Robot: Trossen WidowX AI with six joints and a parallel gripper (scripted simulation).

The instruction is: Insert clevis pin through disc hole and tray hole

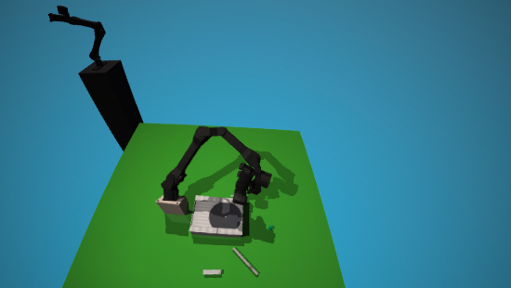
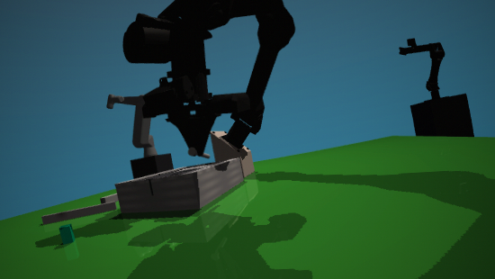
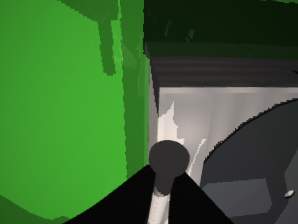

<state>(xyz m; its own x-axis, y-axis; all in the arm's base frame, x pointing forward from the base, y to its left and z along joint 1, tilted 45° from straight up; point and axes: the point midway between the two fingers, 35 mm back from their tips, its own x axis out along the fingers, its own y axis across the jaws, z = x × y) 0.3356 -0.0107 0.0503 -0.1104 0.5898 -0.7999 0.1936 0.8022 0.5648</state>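
Now: gripper tip 60 mm past the round disc, 100 mm to the left of it and 30 mm above it. The rest, counted from my gripper tip: rimmed steel tray (100 mm behind, 90 mm to the right, 40 mm below); steel clevis pin (10 mm behind); small teal block (170 mm ahead, 150 mm to the right, 70 mm below).
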